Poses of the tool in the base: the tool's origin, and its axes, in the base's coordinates. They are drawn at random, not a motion.
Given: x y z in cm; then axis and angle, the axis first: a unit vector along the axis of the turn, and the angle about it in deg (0 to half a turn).
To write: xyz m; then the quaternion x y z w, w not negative. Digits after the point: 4 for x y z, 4 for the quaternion.
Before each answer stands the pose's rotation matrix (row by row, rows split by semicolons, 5 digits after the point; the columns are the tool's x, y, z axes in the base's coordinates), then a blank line. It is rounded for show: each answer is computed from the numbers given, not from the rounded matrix.
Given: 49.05 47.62 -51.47 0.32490 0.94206 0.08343 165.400
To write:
-0.76000 0.58124 0.29080; 0.62330 0.77859 0.07276; -0.18413 0.23655 -0.95401

0.4905 0.4762 -0.5147 0.3223 0.9344 0.0828 0.1271
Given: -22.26 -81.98 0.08 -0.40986 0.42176 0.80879 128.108
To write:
-0.34549 -0.91593 -0.20420; 0.35685 -0.32949 0.87413; -0.86792 0.22913 0.44069

-0.2226 -0.8198 0.0008 -0.3685 0.3792 0.7273 0.4375
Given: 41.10 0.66 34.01 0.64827 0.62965 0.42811 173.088
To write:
-0.15527 0.76189 0.62882; 0.86493 -0.20269 0.45915; 0.47727 0.61518 -0.62750

0.4110 0.0066 0.3401 0.6471 0.6285 0.4273 0.0603
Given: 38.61 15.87 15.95 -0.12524 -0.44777 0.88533 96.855
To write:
-0.10180 -0.81623 -0.56868; 0.94178 0.10507 -0.31940; 0.32046 -0.56809 0.75801

0.3861 0.1587 0.1595 -0.0937 -0.3350 0.6623 0.6636
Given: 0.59 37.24 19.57 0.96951 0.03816 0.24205 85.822
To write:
0.94433 -0.20711 0.25563; 0.27571 0.07421 -0.95837; 0.17952 0.97550 0.12718

0.0059 0.3724 0.1957 0.6601 0.0260 0.1648 0.7324
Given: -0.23 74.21 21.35 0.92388 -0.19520 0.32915 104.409
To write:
0.81712 -0.54402 0.19071; 0.09358 -0.20126 -0.97506; 0.56883 0.81458 -0.11354

-0.0023 0.7421 0.2135 0.7301 -0.1542 0.2601 0.6128
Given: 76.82 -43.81 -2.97 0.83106 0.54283 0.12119 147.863
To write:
0.42870 0.76865 0.47475; 0.89758 -0.30261 -0.32059; -0.10276 0.56357 -0.81966

0.7682 -0.4381 -0.0297 0.7986 0.5216 0.1165 0.2768
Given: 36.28 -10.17 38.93 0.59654 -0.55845 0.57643 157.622
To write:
-0.23977 -0.86064 0.44922; -0.42173 -0.32444 -0.84669; 0.87444 -0.39246 -0.28517

0.3628 -0.1017 0.3893 0.5852 -0.5478 0.5655 0.1940
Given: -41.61 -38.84 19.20 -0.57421 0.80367 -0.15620 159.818
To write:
-0.29941 -0.84073 0.45114; -0.94851 0.31351 -0.04525; -0.10339 -0.44146 -0.89130

-0.4161 -0.3884 0.1920 -0.5653 0.7912 -0.1538 0.1752
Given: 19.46 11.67 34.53 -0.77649 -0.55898 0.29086 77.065
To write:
0.69182 0.05341 -0.72009; 0.62037 0.46636 0.63060; 0.36950 -0.88298 0.28951

0.1946 0.1167 0.3453 -0.4837 -0.3482 0.1812 0.7823
